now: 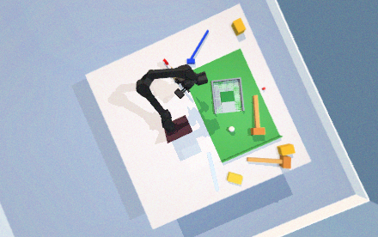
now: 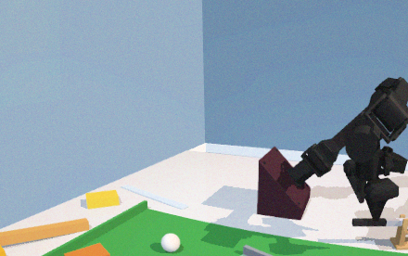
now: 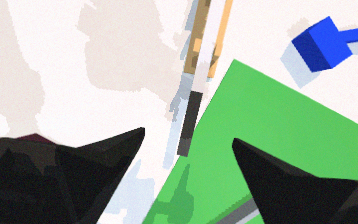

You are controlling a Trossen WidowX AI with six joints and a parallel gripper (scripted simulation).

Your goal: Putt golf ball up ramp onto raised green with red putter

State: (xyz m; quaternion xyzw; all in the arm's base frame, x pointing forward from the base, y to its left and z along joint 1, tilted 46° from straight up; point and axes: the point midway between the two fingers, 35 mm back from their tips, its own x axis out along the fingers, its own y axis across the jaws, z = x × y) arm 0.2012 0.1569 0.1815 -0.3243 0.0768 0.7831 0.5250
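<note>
Right now my gripper tip is 5 cm past the red putter, 11 cm to the right of it and 3 cm above it. From my gripper tip the other things lie so: white golf ball 23 cm ahead, 38 cm to the right, 6 cm below; blue putter 18 cm ahead, 27 cm to the left, 7 cm below; wooden rack 5 cm behind, 13 cm to the left, 5 cm below.
</note>
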